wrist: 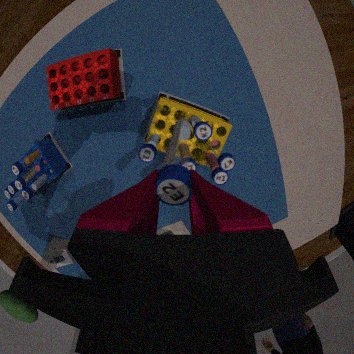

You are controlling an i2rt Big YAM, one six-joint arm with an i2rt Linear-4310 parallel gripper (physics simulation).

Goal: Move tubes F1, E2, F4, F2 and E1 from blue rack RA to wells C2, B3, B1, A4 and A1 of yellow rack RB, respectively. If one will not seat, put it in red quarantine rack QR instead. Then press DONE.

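Places are measured from the arm's base along level axes (x down, y back, z left), in millimetres.
Where they show: gripper, fingertip midpoint: [173, 176].
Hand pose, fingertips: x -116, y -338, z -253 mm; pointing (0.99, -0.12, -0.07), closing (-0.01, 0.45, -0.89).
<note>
After its pixels a point has its place.
My gripper [173, 176] {x -116, y -338, z -253 mm} is shut on a tube with a blue-rimmed white cap [174, 186] {x -142, y -344, z -256 mm} reading E2. Its pale body points away from the camera, over the yellow rack in this view; its height above the rack cannot be told. Yellow rack RB [172, 104] {x 67, y -368, z -267 mm} stands beyond the fingertips and holds several capped tubes, among them one marked K2 [203, 131] {x -9, y -327, z -290 mm}, one at its left edge [147, 153] {x -9, y -333, z -213 mm} and one at its lower right [220, 176] {x -9, y -258, z -287 mm}. Blue rack RA [51, 150] {x 96, y -416, z 4 mm} is at the left with several capped tubes. Red rack QR [115, 75] {x 92, y -460, z -204 mm} is at the upper left, with no tubes visible in its wells.
The racks stand on a blue mat [200, 55] {x 120, y -426, z -353 mm} with a pale border [295, 90] {x 123, y -294, z -524 mm}. A small grey and white item [58, 251] {x 68, y -182, z 216 mm} lies at the lower left, unclear. A green oval thing [19, 306] is at the far lower left. A dark object [346, 230] shows at the right edge.
</note>
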